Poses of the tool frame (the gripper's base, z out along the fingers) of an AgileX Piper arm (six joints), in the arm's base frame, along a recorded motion.
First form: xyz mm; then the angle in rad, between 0 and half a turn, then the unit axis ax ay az.
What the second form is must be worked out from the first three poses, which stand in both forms.
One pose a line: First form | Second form
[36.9 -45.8 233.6 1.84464 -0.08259 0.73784 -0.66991] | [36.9 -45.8 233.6 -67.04 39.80 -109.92]
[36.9 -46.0 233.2 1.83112 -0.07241 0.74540 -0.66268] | [36.9 -46.0 233.2 -66.90 41.30 -109.50]
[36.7 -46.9 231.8 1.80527 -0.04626 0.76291 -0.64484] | [36.7 -46.9 231.8 -66.73 44.85 -108.90]
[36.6 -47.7 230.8 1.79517 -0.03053 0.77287 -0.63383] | [36.6 -47.7 230.8 -66.86 46.87 -108.89]
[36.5 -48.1 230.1 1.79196 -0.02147 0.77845 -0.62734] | [36.5 -48.1 230.1 -67.09 47.99 -109.08]
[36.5 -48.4 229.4 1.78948 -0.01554 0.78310 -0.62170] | [36.5 -48.4 229.4 -67.36 48.82 -109.21]
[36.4 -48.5 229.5 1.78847 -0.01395 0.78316 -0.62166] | [36.4 -48.5 229.5 -67.25 48.95 -109.18]
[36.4 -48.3 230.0 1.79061 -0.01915 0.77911 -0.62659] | [36.4 -48.3 230.0 -67.01 48.22 -109.06]
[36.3 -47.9 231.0 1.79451 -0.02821 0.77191 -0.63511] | [36.3 -47.9 231.0 -66.61 46.95 -108.88]
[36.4 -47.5 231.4 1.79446 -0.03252 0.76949 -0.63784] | [36.4 -47.5 231.4 -66.44 46.47 -108.67]
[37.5 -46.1 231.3 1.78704 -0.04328 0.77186 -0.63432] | [37.5 -46.1 231.3 -66.71 46.10 -107.83]
